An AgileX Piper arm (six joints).
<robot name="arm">
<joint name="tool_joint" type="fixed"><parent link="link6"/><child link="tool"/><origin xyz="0 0 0"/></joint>
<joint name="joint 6" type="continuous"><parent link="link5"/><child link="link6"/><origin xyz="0 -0.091 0" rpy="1.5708 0 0"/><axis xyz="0 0 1"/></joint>
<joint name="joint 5" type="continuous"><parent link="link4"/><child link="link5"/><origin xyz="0 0 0" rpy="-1.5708 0 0"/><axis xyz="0 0 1"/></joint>
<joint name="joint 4" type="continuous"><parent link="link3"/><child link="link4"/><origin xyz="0.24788 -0.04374 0" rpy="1.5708 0 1.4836"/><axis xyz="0 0 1"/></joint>
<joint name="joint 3" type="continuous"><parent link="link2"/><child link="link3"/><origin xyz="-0.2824 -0.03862 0"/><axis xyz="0 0 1"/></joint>
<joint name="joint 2" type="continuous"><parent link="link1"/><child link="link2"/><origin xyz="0 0 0" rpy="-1.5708 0 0"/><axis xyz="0 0 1"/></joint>
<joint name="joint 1" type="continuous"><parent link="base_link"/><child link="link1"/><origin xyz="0 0 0.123"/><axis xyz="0 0 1"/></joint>
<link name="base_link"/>
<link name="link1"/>
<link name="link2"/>
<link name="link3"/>
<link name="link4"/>
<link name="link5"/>
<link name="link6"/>
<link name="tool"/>
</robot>
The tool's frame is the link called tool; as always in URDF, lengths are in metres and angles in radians. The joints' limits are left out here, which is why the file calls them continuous.
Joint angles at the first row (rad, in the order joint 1, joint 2, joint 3, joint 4, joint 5, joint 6):
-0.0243, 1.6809, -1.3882, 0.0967, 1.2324, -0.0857
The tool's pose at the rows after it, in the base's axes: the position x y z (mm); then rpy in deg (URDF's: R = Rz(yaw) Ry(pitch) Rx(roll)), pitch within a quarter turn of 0, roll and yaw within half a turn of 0:
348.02 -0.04 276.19 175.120 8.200 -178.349
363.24 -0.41 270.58 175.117 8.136 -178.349
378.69 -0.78 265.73 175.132 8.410 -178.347
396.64 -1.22 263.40 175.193 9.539 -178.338
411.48 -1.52 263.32 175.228 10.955 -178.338
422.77 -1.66 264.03 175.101 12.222 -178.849
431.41 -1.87 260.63 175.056 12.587 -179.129
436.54 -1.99 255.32 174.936 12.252 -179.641
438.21 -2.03 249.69 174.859 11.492 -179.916
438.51 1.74 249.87 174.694 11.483 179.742
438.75 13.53 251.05 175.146 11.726 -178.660
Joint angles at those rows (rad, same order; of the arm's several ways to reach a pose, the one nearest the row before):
-0.0243, 1.7391, -1.4490, 0.0983, 1.2309, -0.0857
-0.0243, 1.7961, -1.5048, 0.0983, 1.2309, -0.0857
-0.0243, 1.8526, -1.5661, 0.0983, 1.2309, -0.0856
-0.0243, 1.9137, -1.6469, 0.0983, 1.2309, -0.0856
-0.0243, 1.9623, -1.7202, 0.0990, 1.2309, -0.0857
-0.0243, 1.9990, -1.7797, 0.1006, 1.2309, -0.0772
-0.0243, 2.0325, -1.8200, 0.1006, 1.2309, -0.0724
-0.0243, 2.0566, -1.8390, 0.1006, 1.2309, -0.0636
-0.0243, 2.0694, -1.8390, 0.1006, 1.2309, -0.0590
-0.0157, 2.0702, -1.8409, 0.1006, 1.2309, -0.0446
0.0128, 2.0702, -1.8455, 0.0922, 1.2309, -0.0412

